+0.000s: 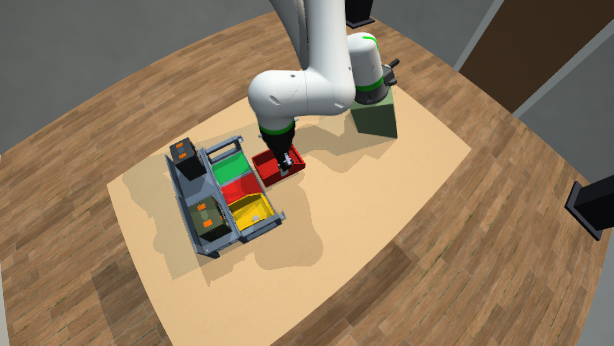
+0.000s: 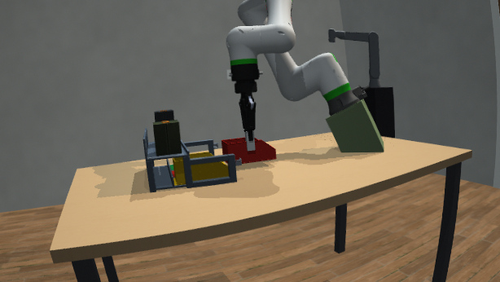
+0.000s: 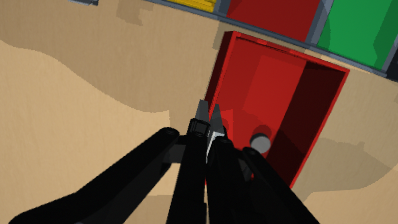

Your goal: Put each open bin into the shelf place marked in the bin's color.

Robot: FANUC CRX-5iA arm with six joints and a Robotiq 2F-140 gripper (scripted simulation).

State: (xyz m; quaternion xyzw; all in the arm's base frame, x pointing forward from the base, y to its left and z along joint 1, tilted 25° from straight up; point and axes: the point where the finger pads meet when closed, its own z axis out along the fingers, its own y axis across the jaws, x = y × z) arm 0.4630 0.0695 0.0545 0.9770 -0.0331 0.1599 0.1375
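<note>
Now: hand 10 mm past the red bin, 50 mm to the left of it and 40 mm above it. Also, from my hand: yellow bin 190 mm ahead, 50 mm to the left, 60 mm below.
</note>
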